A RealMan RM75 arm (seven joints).
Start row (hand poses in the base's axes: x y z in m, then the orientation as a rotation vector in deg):
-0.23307, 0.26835, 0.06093, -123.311, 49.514, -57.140
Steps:
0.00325, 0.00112, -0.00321, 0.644, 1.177, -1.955
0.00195, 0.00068, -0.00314, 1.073, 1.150, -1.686
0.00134, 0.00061, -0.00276, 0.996, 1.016, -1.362
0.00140, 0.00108, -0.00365, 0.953, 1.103, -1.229
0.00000, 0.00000, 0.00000, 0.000, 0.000, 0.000
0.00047, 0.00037, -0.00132, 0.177, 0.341, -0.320
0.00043, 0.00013, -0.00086, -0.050, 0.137, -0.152
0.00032, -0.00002, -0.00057, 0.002, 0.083, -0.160
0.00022, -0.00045, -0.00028, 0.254, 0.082, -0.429
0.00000, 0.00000, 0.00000, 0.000, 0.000, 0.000
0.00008, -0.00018, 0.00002, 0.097, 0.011, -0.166
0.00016, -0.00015, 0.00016, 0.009, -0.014, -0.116
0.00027, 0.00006, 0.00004, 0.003, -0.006, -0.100
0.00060, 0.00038, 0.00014, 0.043, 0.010, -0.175
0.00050, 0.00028, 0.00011, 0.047, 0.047, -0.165
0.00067, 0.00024, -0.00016, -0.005, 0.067, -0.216
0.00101, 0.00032, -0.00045, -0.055, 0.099, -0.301
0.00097, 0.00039, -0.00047, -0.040, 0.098, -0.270
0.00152, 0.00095, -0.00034, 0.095, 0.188, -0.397
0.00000, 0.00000, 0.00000, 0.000, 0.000, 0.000
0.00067, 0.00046, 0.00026, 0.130, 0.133, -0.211
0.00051, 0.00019, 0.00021, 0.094, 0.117, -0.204
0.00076, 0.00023, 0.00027, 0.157, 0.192, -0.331
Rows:
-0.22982, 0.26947, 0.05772, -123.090, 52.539, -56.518
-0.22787, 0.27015, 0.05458, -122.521, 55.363, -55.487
-0.22653, 0.27076, 0.05182, -121.981, 57.712, -54.465
-0.22513, 0.27184, 0.04817, -121.546, 59.926, -53.311
-0.22513, 0.27184, 0.04817, -121.546, 59.926, -53.311
-0.22466, 0.27221, 0.04685, -121.522, 60.509, -53.006
-0.22423, 0.27234, 0.04599, -121.603, 60.740, -52.981
-0.22391, 0.27232, 0.04542, -121.602, 60.966, -52.974
-0.22369, 0.27187, 0.04514, -121.301, 61.565, -52.914
-0.22369, 0.27187, 0.04514, -121.301, 61.565, -52.914
-0.22361, 0.27169, 0.04516, -121.171, 61.786, -52.911
-0.22345, 0.27154, 0.04532, -121.113, 61.915, -52.973
-0.22318, 0.27160, 0.04536, -121.071, 62.028, -53.024
-0.22258, 0.27198, 0.04550, -120.980, 62.245, -53.065
-0.22208, 0.27226, 0.04561, -120.914, 62.470, -53.063
-0.22141, 0.27250, 0.04545, -120.885, 62.751, -53.104
-0.22040, 0.27282, 0.04500, -120.887, 63.133, -53.190
-0.21943, 0.27321, 0.04453, -120.887, 63.483, -53.251
-0.21791, 0.27416, 0.04419, -120.792, 64.057, -53.185
-0.21791, 0.27416, 0.04419, -120.792, 64.057, -53.185
-0.21724, 0.27462, 0.04445, -120.700, 64.398, -53.059
-0.21673, 0.27481, 0.04466, -120.628, 64.714, -52.972
-0.21597, 0.27504, 0.04493, -120.507, 65.229, -52.824

